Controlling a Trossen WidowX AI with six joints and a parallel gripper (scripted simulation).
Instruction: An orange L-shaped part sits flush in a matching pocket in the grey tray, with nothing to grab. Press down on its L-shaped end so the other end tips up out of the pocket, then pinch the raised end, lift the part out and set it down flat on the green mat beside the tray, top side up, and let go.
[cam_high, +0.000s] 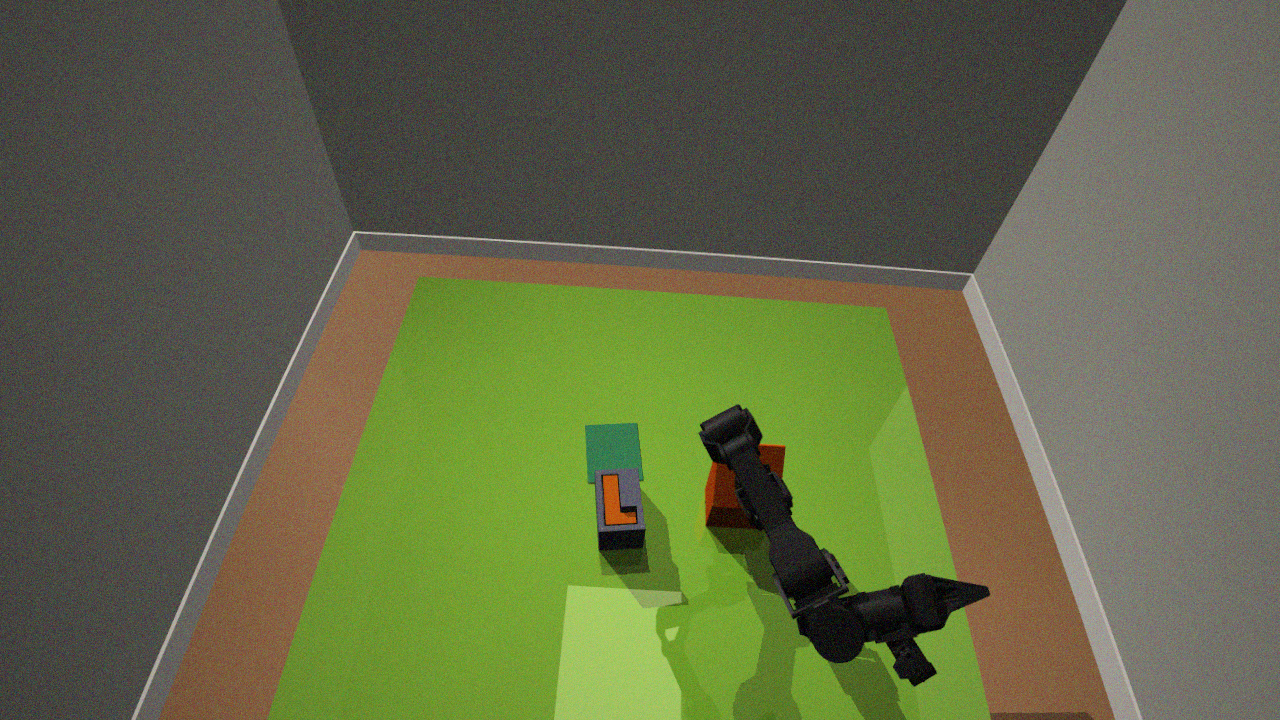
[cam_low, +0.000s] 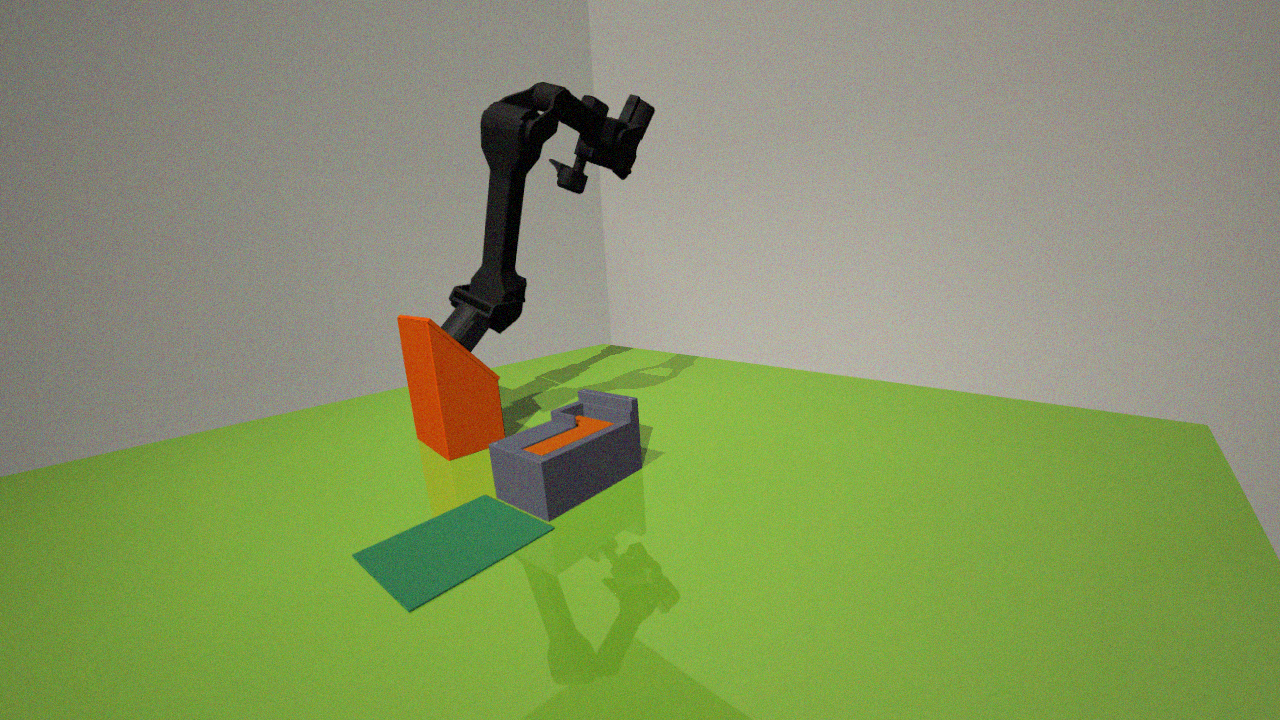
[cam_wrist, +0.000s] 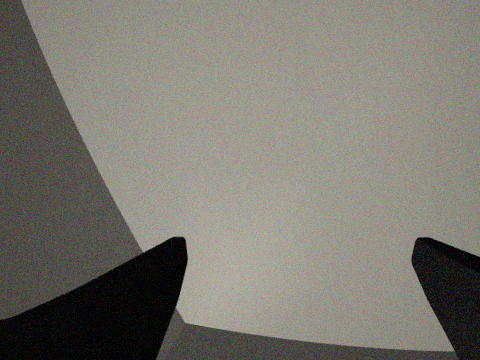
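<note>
My gripper tip is 420 mm short of the orange L-shaped part, 350 mm to the left of it and 460 mm above it. Round my gripper tip: mat: 440 mm ahead, 510 mm to the right, 530 mm below.
</note>
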